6 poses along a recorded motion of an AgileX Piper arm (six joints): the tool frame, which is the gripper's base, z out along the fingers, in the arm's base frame.
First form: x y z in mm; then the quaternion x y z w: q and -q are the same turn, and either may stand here.
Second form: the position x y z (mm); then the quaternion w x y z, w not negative. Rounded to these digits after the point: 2 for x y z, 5 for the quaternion.
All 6 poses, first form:
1: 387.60 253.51 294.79 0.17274 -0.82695 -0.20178 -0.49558
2: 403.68 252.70 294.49 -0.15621 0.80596 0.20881 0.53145
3: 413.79 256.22 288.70 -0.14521 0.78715 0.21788 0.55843
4: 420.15 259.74 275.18 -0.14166 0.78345 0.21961 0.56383
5: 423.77 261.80 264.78 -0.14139 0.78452 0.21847 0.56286
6: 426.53 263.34 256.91 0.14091 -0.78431 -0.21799 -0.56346
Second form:
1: 387.60 253.51 294.79 0.49558 -0.17274 0.82695 0.20178
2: 403.68 252.70 294.49 0.53145 -0.15621 0.80596 0.20881
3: 413.79 256.22 288.70 0.55843 -0.14521 0.78715 0.21788
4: 420.15 259.74 275.18 0.56383 -0.14166 0.78345 0.21961
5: 423.77 261.80 264.78 0.56286 -0.14139 0.78452 0.21847
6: 426.53 263.34 256.91 0.56346 -0.14091 0.78431 0.21799
